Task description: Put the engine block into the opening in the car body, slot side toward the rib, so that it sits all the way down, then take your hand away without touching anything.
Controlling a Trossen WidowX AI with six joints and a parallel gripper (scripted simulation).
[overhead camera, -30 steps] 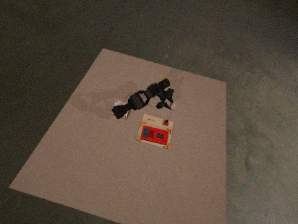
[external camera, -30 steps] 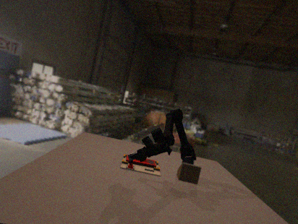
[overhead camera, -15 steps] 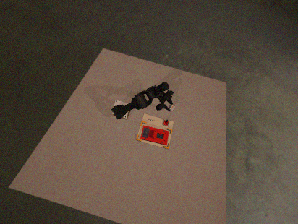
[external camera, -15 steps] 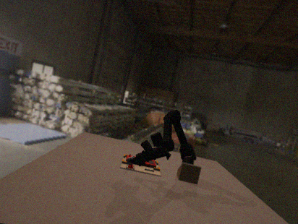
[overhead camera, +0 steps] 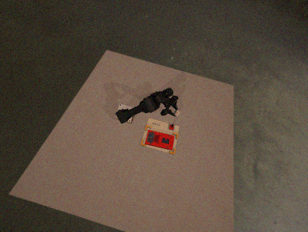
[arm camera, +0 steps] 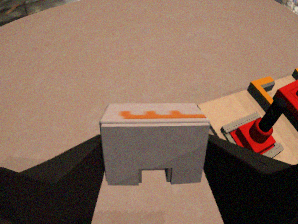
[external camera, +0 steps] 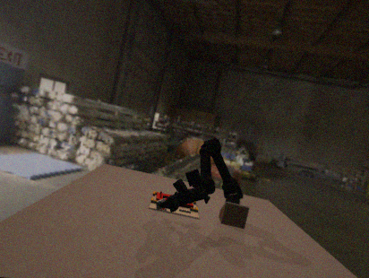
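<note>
The dark post lies 100 mm to the right of my gripper tip and 20 mm below it. From my gripper tip the other things lie so: engine block 10 mm behind.
</note>
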